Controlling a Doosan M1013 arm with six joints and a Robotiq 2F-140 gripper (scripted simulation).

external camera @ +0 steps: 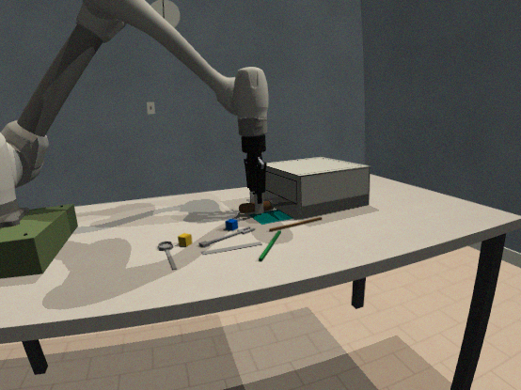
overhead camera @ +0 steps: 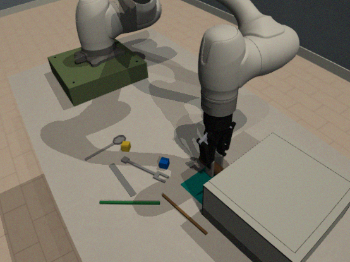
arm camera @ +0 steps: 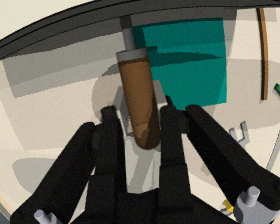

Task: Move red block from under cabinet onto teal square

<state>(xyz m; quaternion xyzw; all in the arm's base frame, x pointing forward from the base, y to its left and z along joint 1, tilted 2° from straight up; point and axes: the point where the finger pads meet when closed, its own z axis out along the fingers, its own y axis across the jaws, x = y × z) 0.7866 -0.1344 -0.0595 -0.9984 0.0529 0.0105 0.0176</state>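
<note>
Right now the teal square is 20 mm ahead of my hand, 60 mm to the right of it and 40 mm below it. The rest, counted from my hand: blue cube 130 mm behind, 90 mm to the right, 30 mm below; red block 210 mm ahead, 60 mm to the right, 20 mm below; brown stick 30 mm ahead, 170 mm to the right, 30 mm below.
</note>
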